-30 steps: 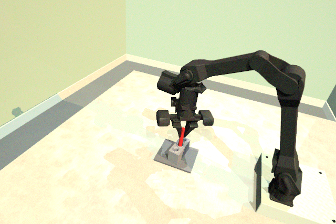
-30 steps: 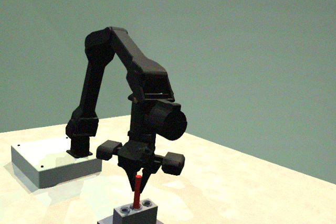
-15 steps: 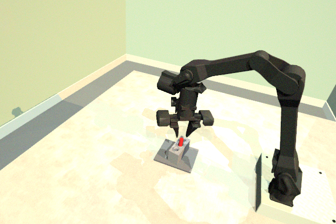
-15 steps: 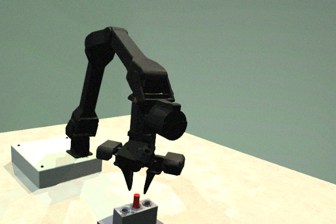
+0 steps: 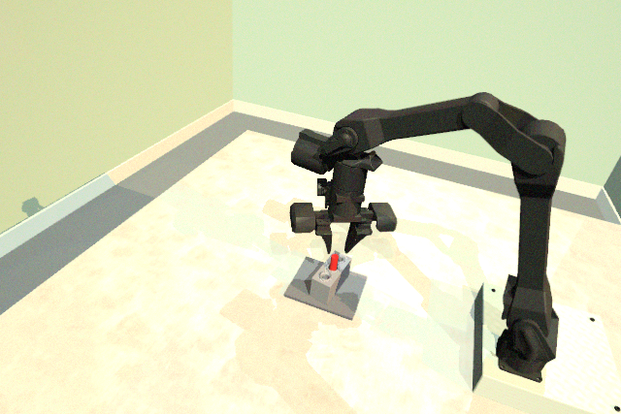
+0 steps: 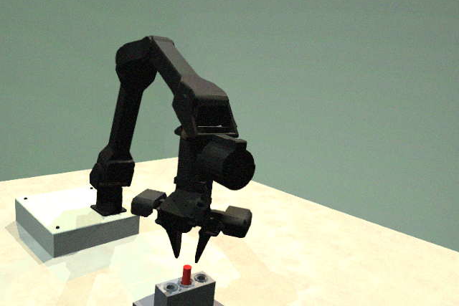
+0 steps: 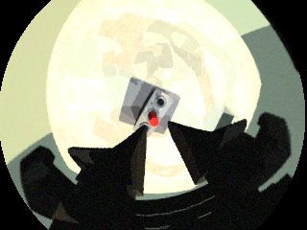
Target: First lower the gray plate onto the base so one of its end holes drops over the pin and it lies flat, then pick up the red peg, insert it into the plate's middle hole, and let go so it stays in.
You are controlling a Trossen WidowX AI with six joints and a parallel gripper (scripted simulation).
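The red peg is 5 cm below my gripper tip. The rest, counted from my gripper tip: dark base (1 cm ahead, 2 cm to the left, 9 cm below); gray plate (5 cm below).
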